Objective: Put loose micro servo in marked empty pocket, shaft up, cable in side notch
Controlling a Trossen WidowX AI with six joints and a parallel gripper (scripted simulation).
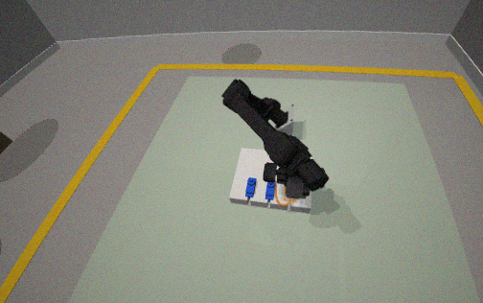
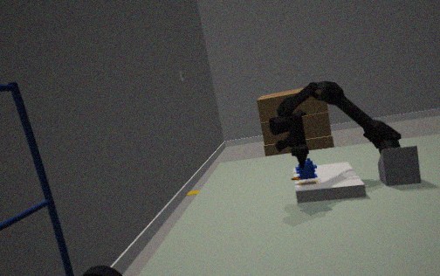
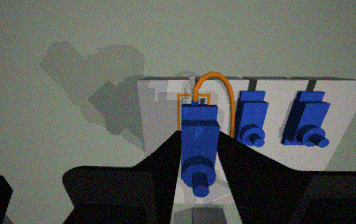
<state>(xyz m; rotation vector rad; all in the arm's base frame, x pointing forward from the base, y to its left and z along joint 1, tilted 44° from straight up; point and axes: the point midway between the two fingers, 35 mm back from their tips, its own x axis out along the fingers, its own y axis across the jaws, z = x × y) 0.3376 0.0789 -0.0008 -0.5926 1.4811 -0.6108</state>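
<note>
Right now the robot deck is 12 cm behind my gripper tip, 7 cm to the right of it and 9 cm below it.
</note>
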